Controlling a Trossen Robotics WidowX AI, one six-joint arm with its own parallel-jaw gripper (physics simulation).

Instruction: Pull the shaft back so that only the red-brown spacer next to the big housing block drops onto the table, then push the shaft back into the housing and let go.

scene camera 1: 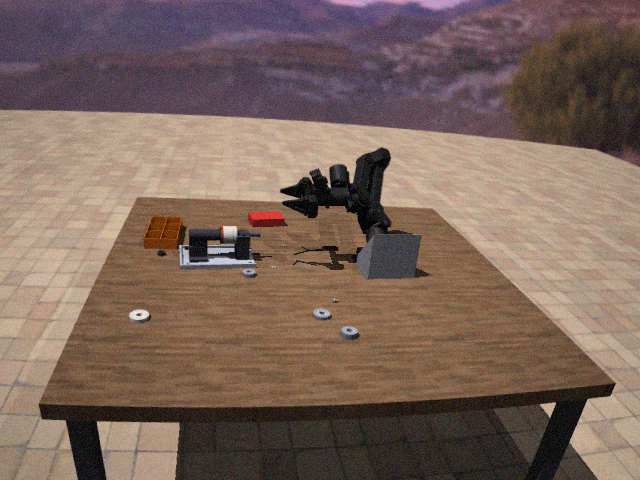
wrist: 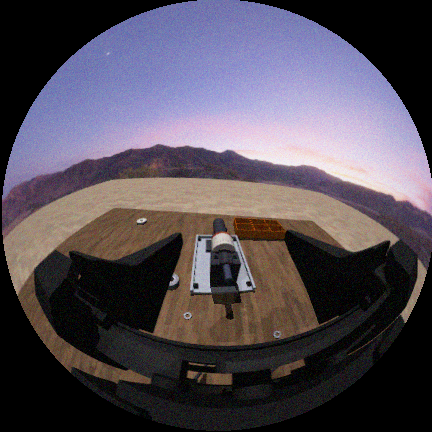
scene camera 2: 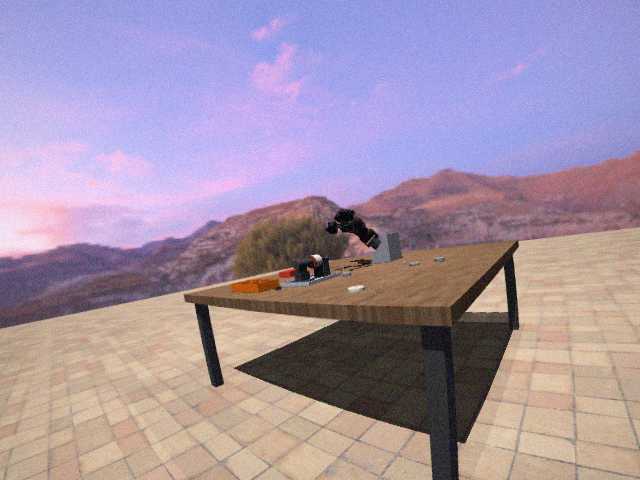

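Pixels of known places: gripper, fingertip midpoint: [scene camera 1: 281,196] [wrist: 234,236] [scene camera 2: 332,229]; arm's base, link origin: [scene camera 1: 379,247] [scene camera 2: 381,248].
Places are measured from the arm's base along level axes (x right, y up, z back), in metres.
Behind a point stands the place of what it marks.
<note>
The fixture stands on a pale base plate [scene camera 1: 217,266] [wrist: 201,280] at the table's far left. The big dark housing block [scene camera 1: 197,248] @(y -0.032, x 0.104, z -0.558 m) [scene camera 2: 301,270] @(y -0.019, x 0.114, z -0.563 m) [wrist: 218,225] is at its far end. The thin red-brown spacer [scene camera 1: 222,235] [wrist: 220,233] sits against the housing's dark barrel, next to a wide white spacer [scene camera 1: 230,234] [scene camera 2: 316,259] [wrist: 223,243]. The shaft [scene camera 1: 255,234] @(y 0.008, x 0.110, z -0.377 m) [wrist: 228,273] @(y 0.012, x 0.118, z -0.370 m) sticks out through the dark support [scene camera 1: 241,249] @(y -0.032, x 0.088, z -0.423 m) towards the arm. My gripper [scene camera 1: 281,197] @(y 0.135, x 0.097, z -0.306 m) [scene camera 2: 329,227] @(y 0.135, x 0.097, z -0.306 m) [wrist: 234,236] @(y 0.135, x 0.097, z -0.306 m) is wide open and empty, above and back from the shaft's end.
An orange compartment tray [scene camera 1: 161,242] @(y -0.052, x 0.205, z -0.666 m) [scene camera 2: 253,287] @(y -0.054, x 0.243, z -0.720 m) [wrist: 260,233] @(y -0.054, x 0.296, z -0.604 m) stands beyond the fixture. A red block [scene camera 1: 266,219] @(y -0.046, x 0.387, z -0.282 m) lies at the back. A grey ring [scene camera 1: 244,273] @(y -0.063, x -0.017, z -0.430 m) lies beside the base plate; a white ring [scene camera 1: 132,315] @(y -0.065, x -0.224, z -0.748 m) and two more grey rings lie nearer scene camera 1.
</note>
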